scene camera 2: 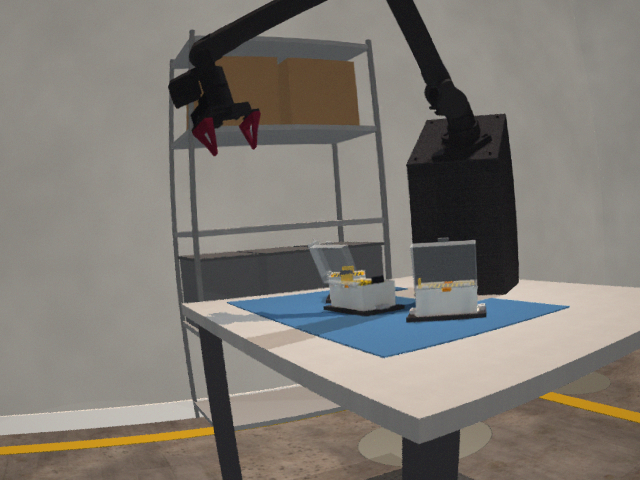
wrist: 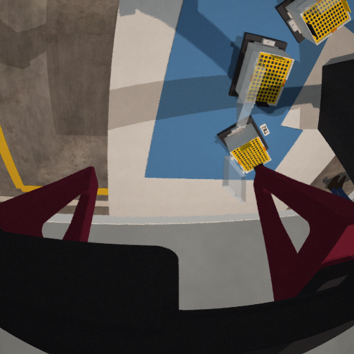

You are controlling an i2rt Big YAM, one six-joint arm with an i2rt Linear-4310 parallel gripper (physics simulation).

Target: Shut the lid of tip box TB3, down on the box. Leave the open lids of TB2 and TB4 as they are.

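Places are measured from the arm's base along level axes (x ahead, y left, z up), in millimetres.
Pixels of known places: gripper, between the fingertips: (scene camera 2: pixel 235 151); arm's base, origin of its link: (scene camera 2: pixel 467 140).
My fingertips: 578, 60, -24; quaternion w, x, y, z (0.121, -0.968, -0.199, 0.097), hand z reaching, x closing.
Observation:
For each thing: its top centre in the pictures, then the offset to it from my fingertips, as dx, dy, dz. "*": a spot on its surface instead. Level surfaces: height alone.
- white tip box, centre of its top: (scene camera 2: pixel 447 280) -366, +188, -286
- clear lid, a spot on its surface: (scene camera 2: pixel 444 262) * -322, +266, -242
- white box, centre of its top: (scene camera 2: pixel 366 278) -264, -8, -286
- clear tilted lid, a spot on its surface: (scene camera 2: pixel 330 262) * -179, +21, -242
- blue mat, height of its surface: dz -352
- pale table, height of its surface: dz -355
My gripper (scene camera 2: pixel 234 151) (wrist: pixel 175 174) is open and empty, high above the boxes and to their left in the scene view. In the scene view, a white tip box (scene camera 2: pixel 446 302) has a clear lid (scene camera 2: pixel 444 262) standing upright. Left of it is another white box (scene camera 2: pixel 361 296); a clear tilted lid (scene camera 2: pixel 330 262) shows behind it. In the wrist view, a large box (wrist: pixel 270 77) is in the middle, a smaller box (wrist: pixel 250 154) with an open clear lid (wrist: pixel 234 179) is below it, and a third box (wrist: pixel 325 21) is at the upper right. I cannot tell which is TB3.
The boxes stand on a blue mat (scene camera 2: pixel 385 341) (wrist: pixel 167 145) on a pale table (scene camera 2: pixel 413 382) (wrist: pixel 132 150). The black arm pedestal (scene camera 2: pixel 462 206) stands behind the table at the right. A metal shelf rack (scene camera 2: pixel 379 170) with brown cartons (scene camera 2: pixel 317 93) stands behind the gripper.

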